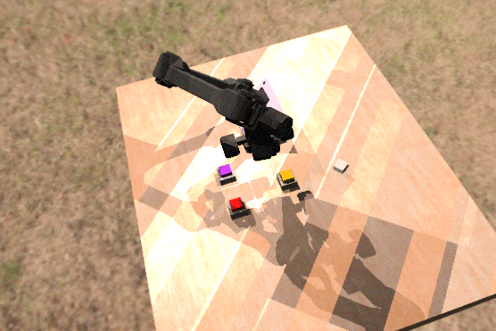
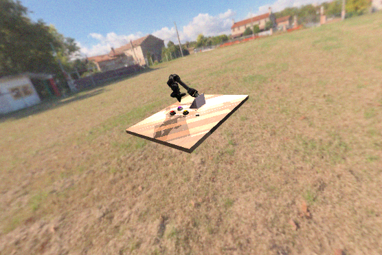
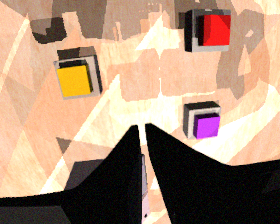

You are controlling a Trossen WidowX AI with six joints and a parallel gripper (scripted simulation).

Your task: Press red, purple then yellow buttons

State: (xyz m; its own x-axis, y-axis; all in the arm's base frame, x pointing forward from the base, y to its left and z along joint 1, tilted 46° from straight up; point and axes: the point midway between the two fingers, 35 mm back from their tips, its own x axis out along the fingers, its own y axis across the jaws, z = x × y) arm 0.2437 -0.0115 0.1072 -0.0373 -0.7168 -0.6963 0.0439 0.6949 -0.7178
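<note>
The yellow button lies 100 mm below my gripper tip, 70 mm to the left of it and 20 mm ahead of it. From my gripper tip the other things lie so: small white block (230 mm to the left, 120 mm below, 40 mm ahead); then red button (100 mm to the right, 100 mm below, 50 mm ahead); then purple button (100 mm below, 90 mm to the right, 70 mm behind).
</note>
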